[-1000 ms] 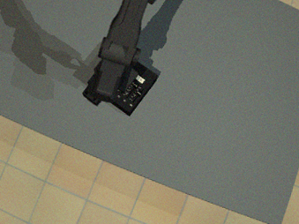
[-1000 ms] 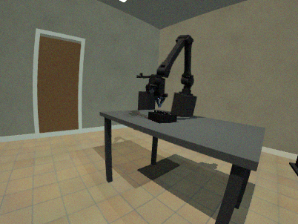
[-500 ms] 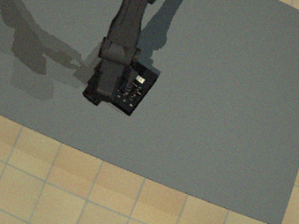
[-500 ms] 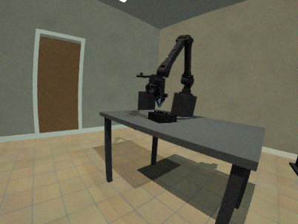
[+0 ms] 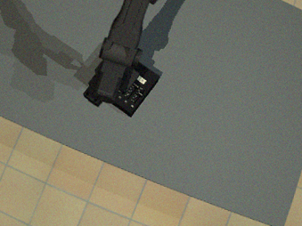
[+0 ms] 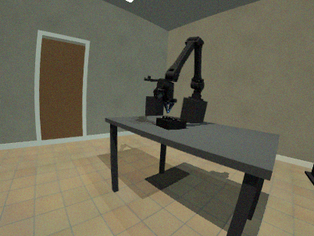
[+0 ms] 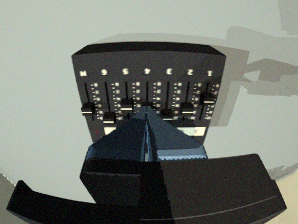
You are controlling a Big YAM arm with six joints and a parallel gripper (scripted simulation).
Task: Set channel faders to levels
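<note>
The fader cap 4 is 2 cm behind my hand, 1 cm to the left of it and 4 cm below it. Also, from my hand: fader cap 1: 3 cm behind, 6 cm to the right, 4 cm below; then master fader cap: 1 cm ahead, 7 cm to the left, 4 cm below; then fader cap 5: 1 cm behind, 3 cm to the left, 4 cm below.
</note>
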